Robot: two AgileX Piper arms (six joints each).
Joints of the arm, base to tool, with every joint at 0 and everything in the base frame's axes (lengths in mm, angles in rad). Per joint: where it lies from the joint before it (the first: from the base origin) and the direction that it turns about. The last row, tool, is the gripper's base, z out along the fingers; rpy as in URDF.
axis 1: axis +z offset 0 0 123
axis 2: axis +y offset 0 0 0
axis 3: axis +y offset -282.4 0 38.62
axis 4: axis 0.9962 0 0.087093 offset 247.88 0 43.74
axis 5: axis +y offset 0 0 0
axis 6: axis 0.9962 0 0.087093 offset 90.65 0 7.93
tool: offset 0 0 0 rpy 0 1.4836 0
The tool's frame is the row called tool.
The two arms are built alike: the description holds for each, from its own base.
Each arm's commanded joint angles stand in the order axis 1, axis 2, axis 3, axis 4, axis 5, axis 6.
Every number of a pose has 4 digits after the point. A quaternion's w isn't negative.
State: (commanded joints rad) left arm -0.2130 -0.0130 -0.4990 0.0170 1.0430 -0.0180; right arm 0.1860 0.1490 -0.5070 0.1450 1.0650 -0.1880
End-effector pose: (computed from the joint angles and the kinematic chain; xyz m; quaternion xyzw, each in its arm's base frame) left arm -0.0056 0.0026 0.2785 0.0820 0.8414 -0.0531 0.5315; right arm 0.0146 0.0144 0.2788 -0.1627 0.8717 0.0719 0.4566
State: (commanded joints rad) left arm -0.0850 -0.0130 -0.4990 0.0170 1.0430 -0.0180; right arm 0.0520 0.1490 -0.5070 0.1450 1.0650 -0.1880
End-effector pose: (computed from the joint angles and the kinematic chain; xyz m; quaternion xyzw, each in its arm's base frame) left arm -0.0059 0.0018 0.2785 0.0280 0.8449 -0.0190 0.5339; right arm 0.0164 0.0124 0.2788 -0.1040 0.8806 0.0412 0.4604
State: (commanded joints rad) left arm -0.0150 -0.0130 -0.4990 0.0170 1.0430 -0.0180; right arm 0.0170 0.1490 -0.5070 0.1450 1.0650 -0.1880
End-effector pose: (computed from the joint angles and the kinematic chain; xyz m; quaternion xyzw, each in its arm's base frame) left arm -0.0060 0.0014 0.2785 -0.0016 0.8454 -0.0003 0.5342; right arm 0.0168 0.0118 0.2788 -0.0885 0.8823 0.0331 0.4611
